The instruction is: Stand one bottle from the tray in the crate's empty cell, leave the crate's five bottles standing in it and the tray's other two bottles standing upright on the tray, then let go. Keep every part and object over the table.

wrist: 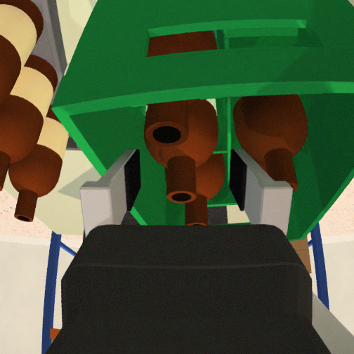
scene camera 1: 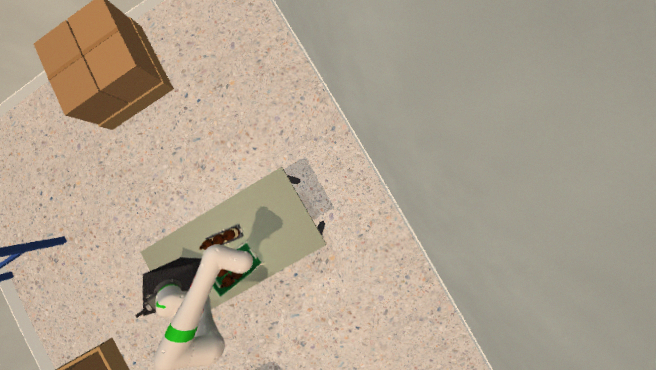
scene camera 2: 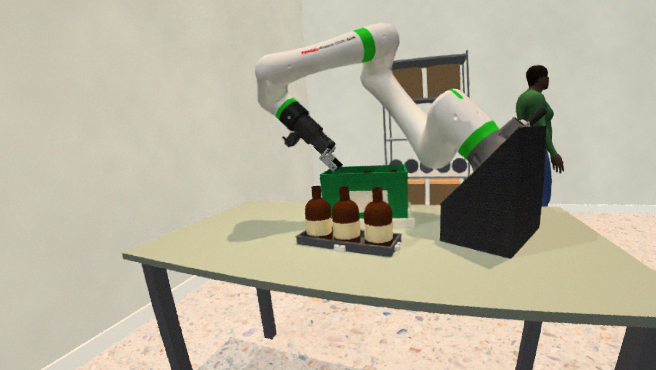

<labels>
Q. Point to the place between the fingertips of my gripper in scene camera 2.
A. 338, 168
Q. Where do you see a brown bottle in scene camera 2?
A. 345, 213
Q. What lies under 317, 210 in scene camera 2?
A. A brown bottle.
</labels>
